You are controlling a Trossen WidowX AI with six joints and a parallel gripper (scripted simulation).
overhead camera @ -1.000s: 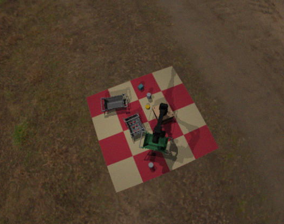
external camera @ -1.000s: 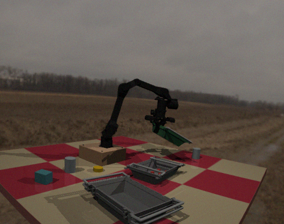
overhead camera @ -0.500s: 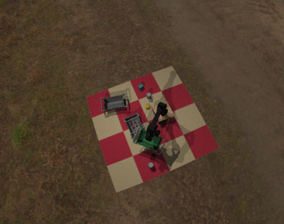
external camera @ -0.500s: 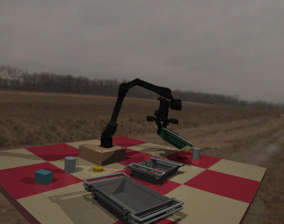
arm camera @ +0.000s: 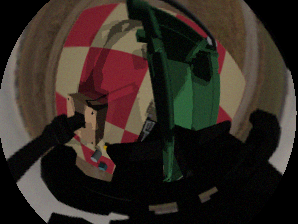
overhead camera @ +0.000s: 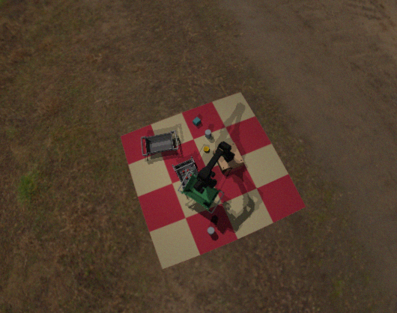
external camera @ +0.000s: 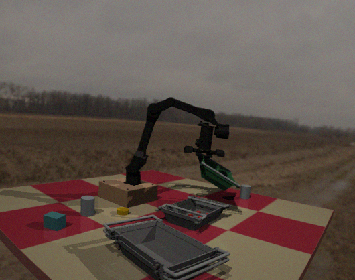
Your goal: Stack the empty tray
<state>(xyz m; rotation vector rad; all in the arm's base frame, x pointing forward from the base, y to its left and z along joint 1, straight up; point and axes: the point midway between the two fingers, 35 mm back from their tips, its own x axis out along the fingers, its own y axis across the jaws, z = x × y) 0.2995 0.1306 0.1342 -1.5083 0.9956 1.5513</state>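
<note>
My gripper tip is now 70 mm short of the green tray and 30 mm to the right of it. Round my gripper tip: yellow disc: 330 mm to the right, 190 mm behind, 170 mm below; then teal cube: 620 mm to the right, 260 mm behind, 160 mm below.
</note>
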